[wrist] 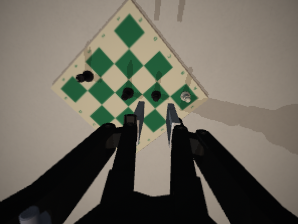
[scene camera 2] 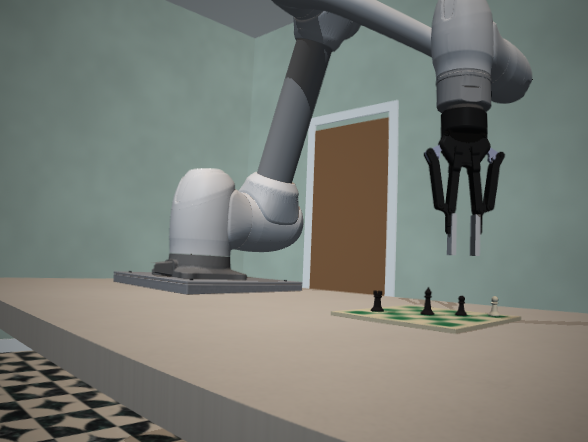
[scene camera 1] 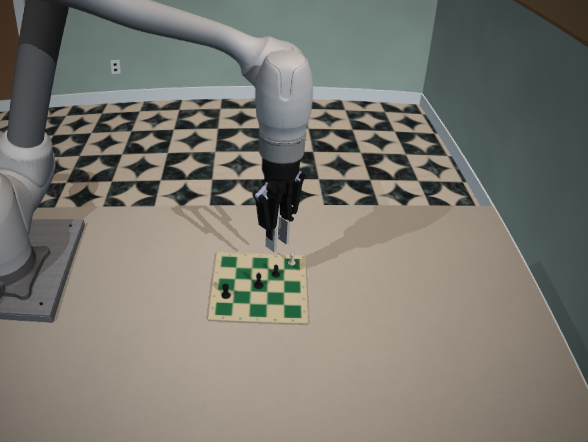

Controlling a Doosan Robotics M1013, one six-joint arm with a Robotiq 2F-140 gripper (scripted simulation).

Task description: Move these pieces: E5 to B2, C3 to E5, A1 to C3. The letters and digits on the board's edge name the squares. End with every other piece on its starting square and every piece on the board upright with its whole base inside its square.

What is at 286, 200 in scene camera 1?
My gripper.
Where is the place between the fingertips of my gripper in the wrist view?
155, 111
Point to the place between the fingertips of my gripper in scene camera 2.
463, 255
